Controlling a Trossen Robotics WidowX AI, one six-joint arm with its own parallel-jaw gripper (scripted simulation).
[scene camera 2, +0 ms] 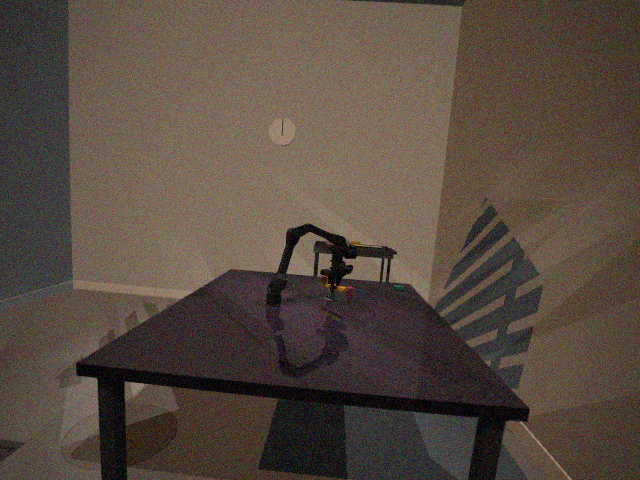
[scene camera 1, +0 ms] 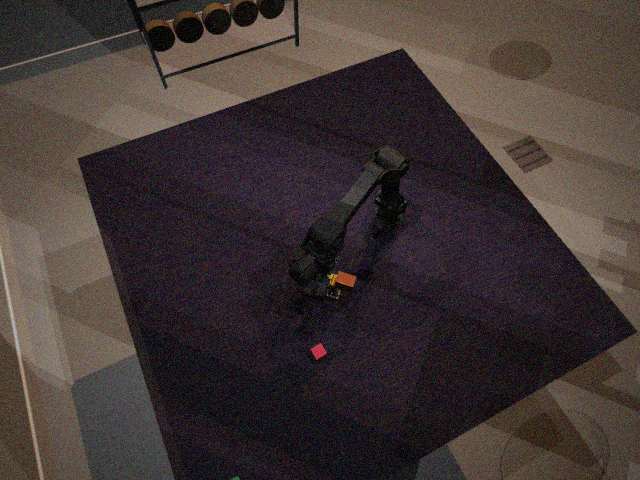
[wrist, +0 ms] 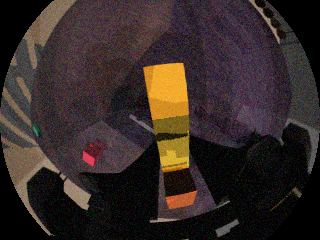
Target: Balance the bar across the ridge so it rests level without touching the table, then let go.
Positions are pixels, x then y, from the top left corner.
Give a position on a bar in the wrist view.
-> At 168, 97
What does my gripper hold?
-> A bar.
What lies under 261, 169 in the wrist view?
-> My gripper.
